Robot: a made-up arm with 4 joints.
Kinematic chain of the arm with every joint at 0, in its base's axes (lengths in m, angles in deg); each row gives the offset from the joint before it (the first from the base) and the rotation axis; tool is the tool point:
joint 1: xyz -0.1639 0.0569 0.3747 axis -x
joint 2: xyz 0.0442 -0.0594 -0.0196 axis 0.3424 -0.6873 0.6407
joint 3: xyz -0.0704 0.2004 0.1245 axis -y
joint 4: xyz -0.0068 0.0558 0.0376 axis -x
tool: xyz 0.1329 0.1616 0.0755
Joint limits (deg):
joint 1: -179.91..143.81
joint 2: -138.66..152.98
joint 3: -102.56..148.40
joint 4: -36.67..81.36
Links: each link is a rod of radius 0.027 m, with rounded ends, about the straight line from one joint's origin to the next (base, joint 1, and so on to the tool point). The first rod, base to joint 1, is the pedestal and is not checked.
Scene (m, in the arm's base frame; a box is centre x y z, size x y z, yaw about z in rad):
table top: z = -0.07
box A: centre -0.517 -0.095 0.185 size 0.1 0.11 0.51 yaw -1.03
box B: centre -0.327 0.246 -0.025 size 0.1 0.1 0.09 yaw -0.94
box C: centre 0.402 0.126 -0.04 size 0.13 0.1 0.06 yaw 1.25
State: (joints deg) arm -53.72 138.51 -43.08 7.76
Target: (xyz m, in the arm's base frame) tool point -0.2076 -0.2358 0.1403
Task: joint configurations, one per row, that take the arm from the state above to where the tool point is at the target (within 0.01 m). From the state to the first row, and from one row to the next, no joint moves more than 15 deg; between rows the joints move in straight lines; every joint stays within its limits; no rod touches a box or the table.
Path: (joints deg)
1: -61.43 125.45 -50.88 13.66
2: -69.14 112.38 -58.69 19.56
3: -76.85 99.32 -66.49 25.46
4: -84.56 86.26 -74.29 31.36
5: -92.27 73.19 -82.09 37.26
6: -104.86 66.12 -72.81 24.94
7: -117.44 59.05 -63.52 12.62
8: -130.02 51.98 -54.23 0.30
9: -142.61 44.91 -44.94 -12.03
10: -155.19 37.84 -35.65 -24.35
11: -167.77 30.77 -26.37 -36.67

